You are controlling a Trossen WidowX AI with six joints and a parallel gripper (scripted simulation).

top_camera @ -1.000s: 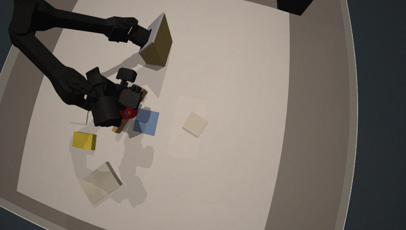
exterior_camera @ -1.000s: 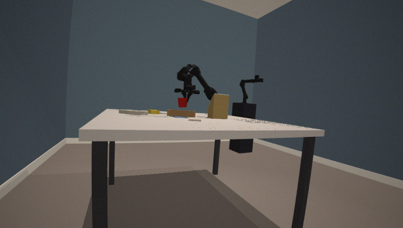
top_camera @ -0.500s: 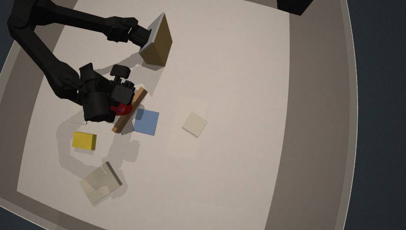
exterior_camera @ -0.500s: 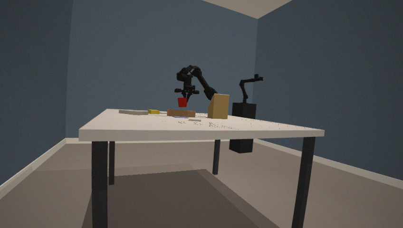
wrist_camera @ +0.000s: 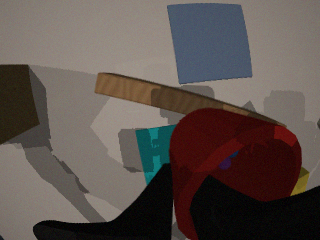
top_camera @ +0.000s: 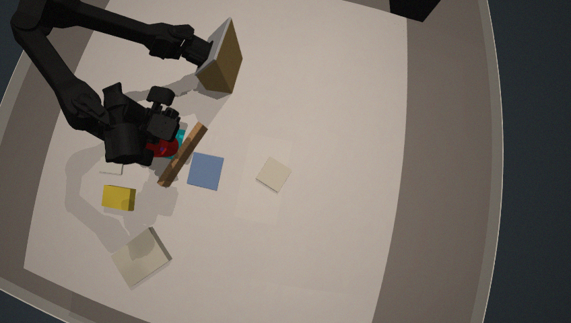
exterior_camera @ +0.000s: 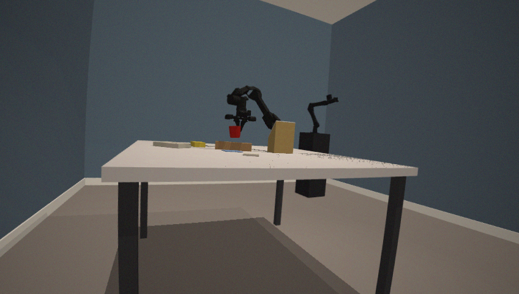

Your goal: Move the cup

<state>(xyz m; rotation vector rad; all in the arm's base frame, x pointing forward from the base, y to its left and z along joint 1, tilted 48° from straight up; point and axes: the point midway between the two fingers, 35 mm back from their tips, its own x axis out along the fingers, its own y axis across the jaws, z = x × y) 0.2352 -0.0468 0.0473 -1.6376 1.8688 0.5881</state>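
The purple marble lies 4 cm ahead of my gripper tip, 2 cm to the right of it and 2 cm below it. Also, from my gripper tip: teal pad: 1 cm ahead, 6 cm to the right, 12 cm below; brown block: 4 cm ahead, 1 cm to the left, 10 cm below; red cup: 3 cm ahead, 1 cm to the right.
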